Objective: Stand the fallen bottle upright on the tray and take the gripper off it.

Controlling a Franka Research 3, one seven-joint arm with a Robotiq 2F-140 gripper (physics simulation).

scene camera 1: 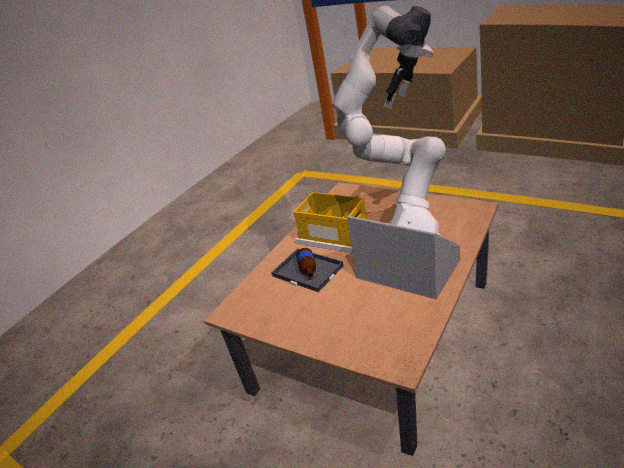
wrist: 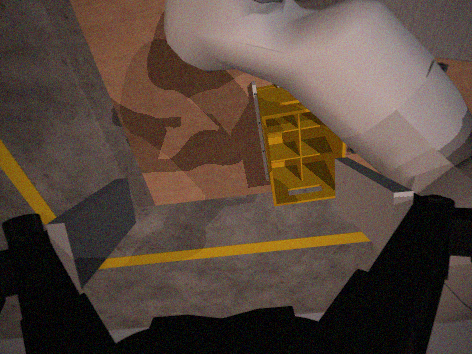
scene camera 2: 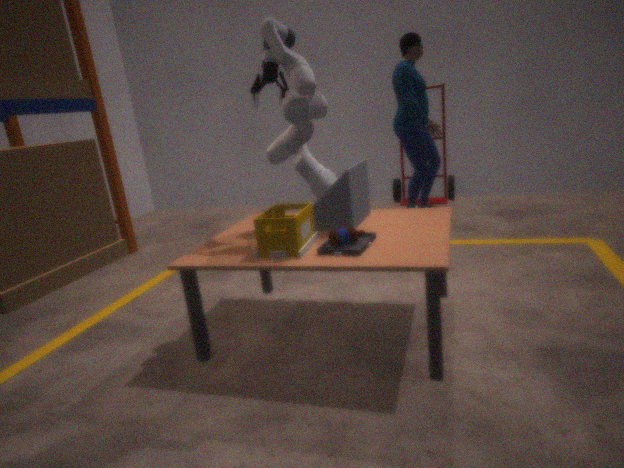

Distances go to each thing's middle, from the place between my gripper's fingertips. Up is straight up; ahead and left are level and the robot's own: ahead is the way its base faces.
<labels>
I see the dark tray (scene camera 1: 323,268) 630 mm below my hand, 390 mm to the left of it and 320 mm ahead of it.
</labels>
